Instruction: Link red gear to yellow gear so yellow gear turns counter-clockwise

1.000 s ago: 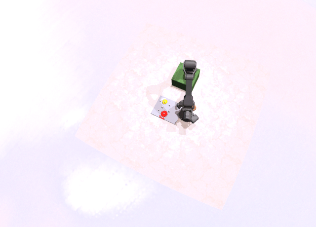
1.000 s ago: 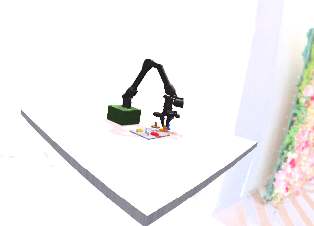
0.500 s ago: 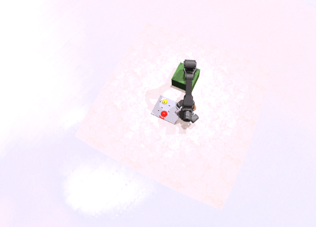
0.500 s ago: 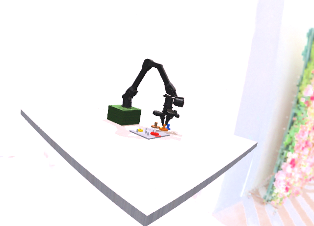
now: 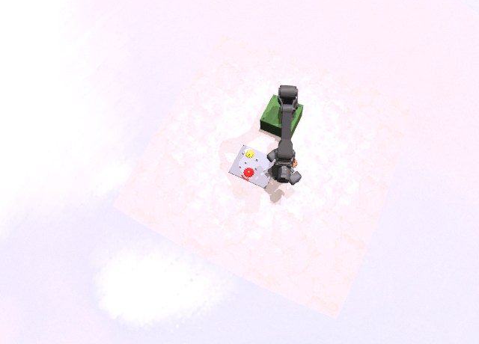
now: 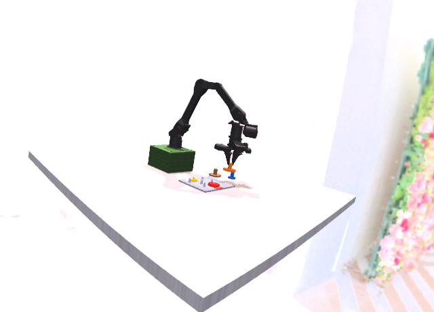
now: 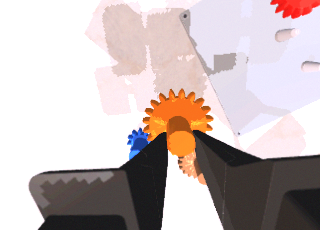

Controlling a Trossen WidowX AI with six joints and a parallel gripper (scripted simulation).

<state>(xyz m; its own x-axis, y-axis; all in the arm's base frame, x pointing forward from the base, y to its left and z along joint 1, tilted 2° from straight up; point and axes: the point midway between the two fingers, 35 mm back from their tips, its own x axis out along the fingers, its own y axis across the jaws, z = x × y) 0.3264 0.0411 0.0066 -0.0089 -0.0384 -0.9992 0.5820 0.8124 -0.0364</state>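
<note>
My gripper tip is now 8 cm past the yellow gear, 19 cm to the left of it and 7 cm above it. From my gripper tip the other things lie so: brown gear (9 cm behind, 2 cm to the left, 7 cm below); small blue gear (1 cm behind, 7 cm to the left, 7 cm below); orange gear (1 cm below).
</note>
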